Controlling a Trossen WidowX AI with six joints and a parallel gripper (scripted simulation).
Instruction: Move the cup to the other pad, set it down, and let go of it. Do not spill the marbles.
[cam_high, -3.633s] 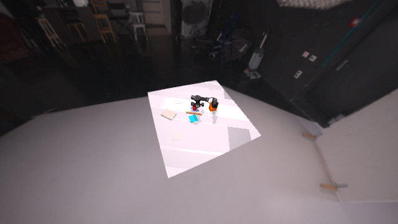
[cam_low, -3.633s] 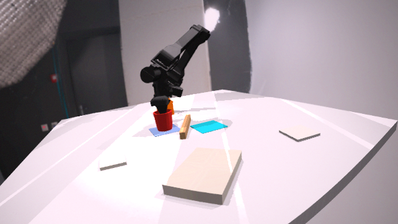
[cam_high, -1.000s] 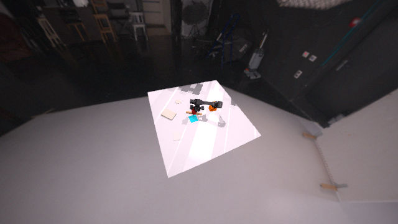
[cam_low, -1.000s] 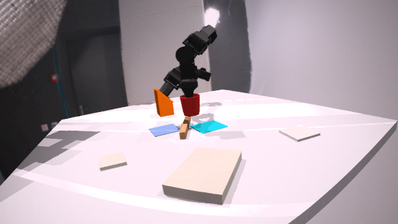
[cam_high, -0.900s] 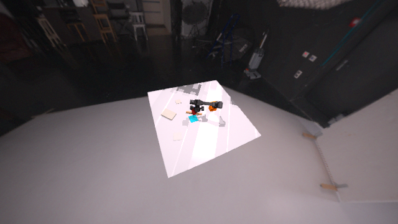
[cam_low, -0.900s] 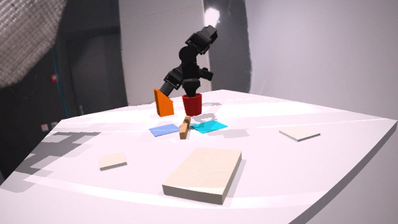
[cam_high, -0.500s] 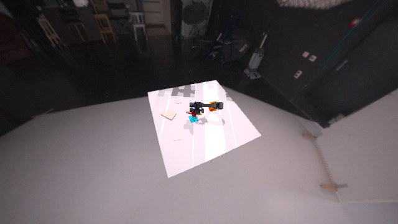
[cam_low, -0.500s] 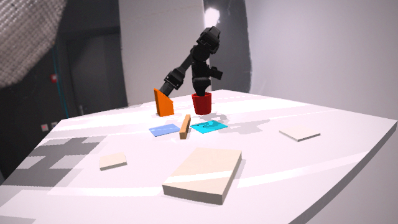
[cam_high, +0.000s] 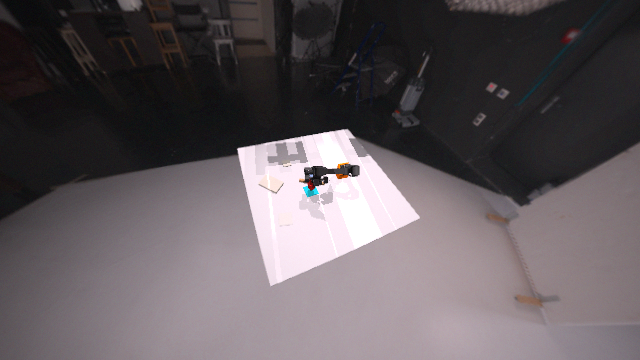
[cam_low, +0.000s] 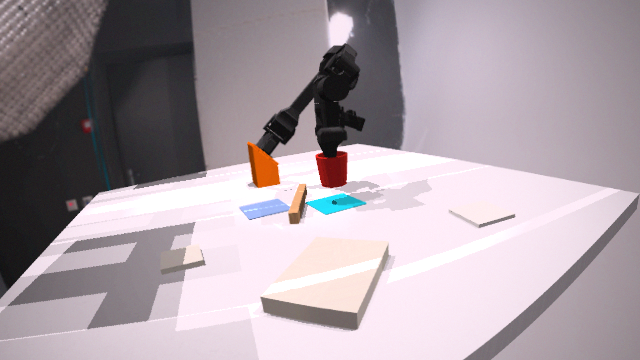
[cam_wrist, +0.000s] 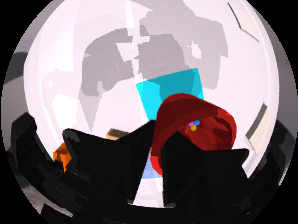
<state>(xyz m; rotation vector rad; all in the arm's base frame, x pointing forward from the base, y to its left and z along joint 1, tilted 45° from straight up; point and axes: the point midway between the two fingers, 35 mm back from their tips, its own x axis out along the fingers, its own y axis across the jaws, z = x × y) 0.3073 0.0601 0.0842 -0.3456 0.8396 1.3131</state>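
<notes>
Now: gripper tip 90 mm above the cyan pad, 30 mm short of it and 10 mm to the left of it. Also, from my gripper tip: light blue pad (170 mm to the right, 90 mm below, 40 mm behind); tan wooden bar (90 mm to the right, 80 mm below, 10 mm behind); red cup (30 mm ahead, 10 mm to the right).
</notes>
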